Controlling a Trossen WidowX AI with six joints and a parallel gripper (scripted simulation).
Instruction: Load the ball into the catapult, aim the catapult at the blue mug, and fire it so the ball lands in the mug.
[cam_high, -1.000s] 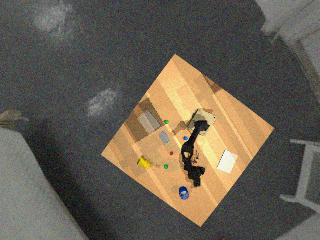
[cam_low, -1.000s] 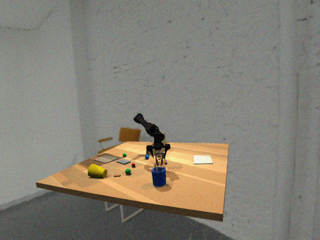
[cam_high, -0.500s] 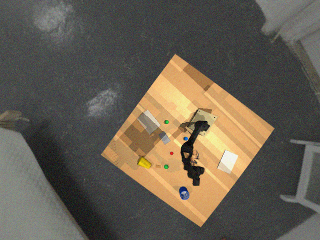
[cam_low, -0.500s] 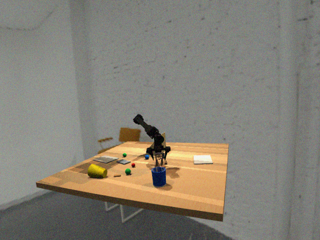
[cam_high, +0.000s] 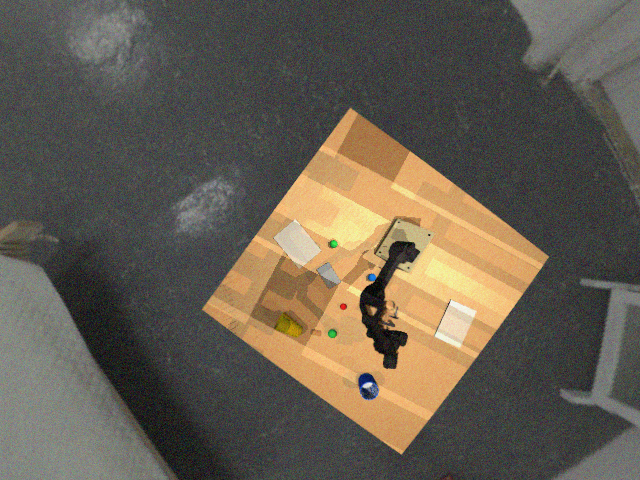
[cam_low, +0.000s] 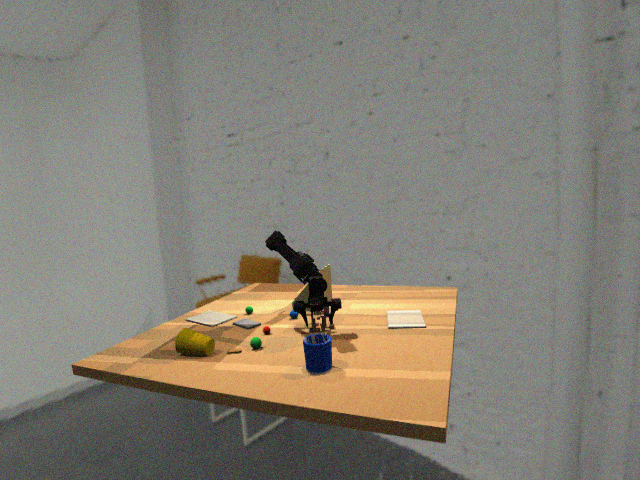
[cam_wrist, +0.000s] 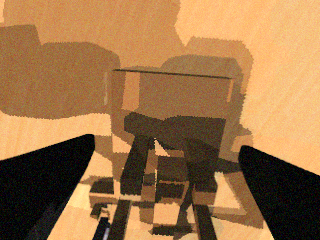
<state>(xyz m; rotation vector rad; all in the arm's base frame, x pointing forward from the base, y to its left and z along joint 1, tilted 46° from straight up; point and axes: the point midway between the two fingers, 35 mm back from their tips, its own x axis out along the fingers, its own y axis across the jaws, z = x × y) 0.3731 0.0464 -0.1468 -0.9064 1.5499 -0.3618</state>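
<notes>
My gripper tip is now 2 cm short of the red ball, 22 cm to the left of it and 2 cm above it. The rest, counted from my gripper tip: blue ball (18 cm behind, 19 cm to the right, 2 cm below); blue mug (27 cm ahead, 10 cm to the left, 1 cm below); catapult (7 cm behind, 2 cm to the right, 1 cm above).
</notes>
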